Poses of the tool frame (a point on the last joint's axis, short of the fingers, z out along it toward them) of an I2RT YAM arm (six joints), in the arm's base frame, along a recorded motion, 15 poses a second.
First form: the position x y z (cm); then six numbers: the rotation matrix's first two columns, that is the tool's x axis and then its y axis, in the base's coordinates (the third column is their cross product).
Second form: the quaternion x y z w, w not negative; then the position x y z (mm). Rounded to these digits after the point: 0 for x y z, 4 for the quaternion.
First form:
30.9 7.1 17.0 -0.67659 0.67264 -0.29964 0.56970 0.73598 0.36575
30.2 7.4 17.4 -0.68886 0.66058 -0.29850 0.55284 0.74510 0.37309
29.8 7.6 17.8 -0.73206 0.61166 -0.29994 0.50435 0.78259 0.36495
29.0 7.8 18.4 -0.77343 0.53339 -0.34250 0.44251 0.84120 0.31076
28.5 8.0 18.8 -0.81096 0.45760 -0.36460 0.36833 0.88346 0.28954
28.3 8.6 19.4 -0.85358 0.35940 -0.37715 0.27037 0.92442 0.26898
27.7 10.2 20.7 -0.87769 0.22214 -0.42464 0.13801 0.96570 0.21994
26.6 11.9 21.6 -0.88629 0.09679 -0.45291 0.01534 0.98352 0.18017
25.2 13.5 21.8 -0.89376 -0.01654 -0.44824 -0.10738 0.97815 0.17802
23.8 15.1 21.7 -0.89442 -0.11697 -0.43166 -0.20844 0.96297 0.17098
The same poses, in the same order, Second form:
0.3423 0.9074 0.1219 0.2111 309 71 170
0.3334 0.9100 0.1278 0.2108 302 74 174
0.3028 0.9214 0.1305 0.2056 298 76 178
0.2608 0.9356 0.1068 0.2128 290 78 184
0.2183 0.9460 0.1031 0.2165 285 80 188
0.1645 0.9571 0.1036 0.2148 283 86 194
0.0933 0.9646 0.0918 0.2290 277 102 207
0.0290 0.9673 0.0860 0.2367 266 119 216
-0.0320 0.9680 0.0995 0.2282 252 135 218
-0.0841 0.9674 0.1070 0.2138 238 151 217

